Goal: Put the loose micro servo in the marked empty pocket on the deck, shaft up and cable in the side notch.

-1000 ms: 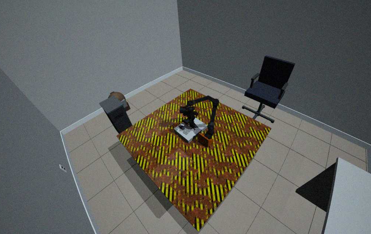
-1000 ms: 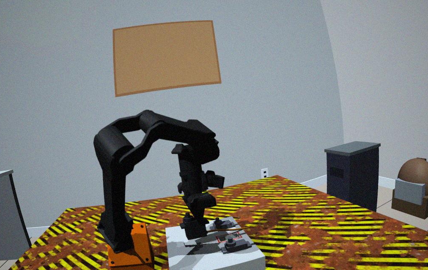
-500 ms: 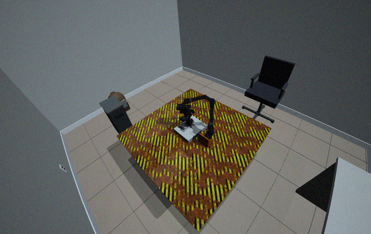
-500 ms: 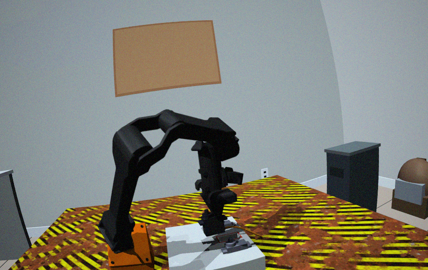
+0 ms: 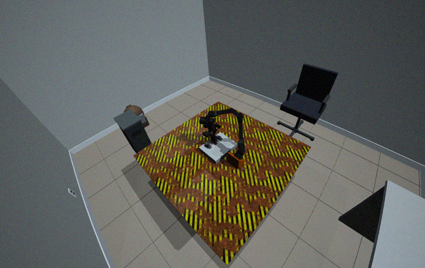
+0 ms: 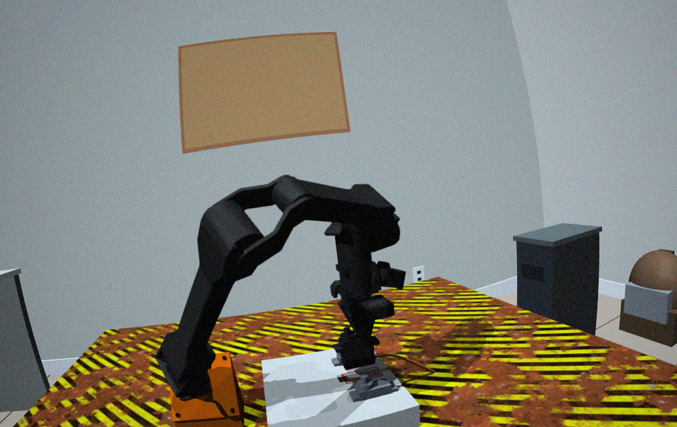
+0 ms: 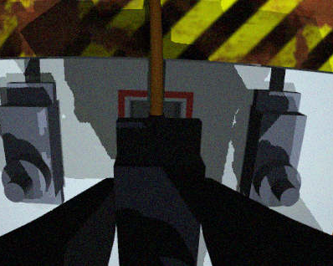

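The white deck is 120 mm behind my gripper tip, 100 mm below it and 20 mm to the left of it.
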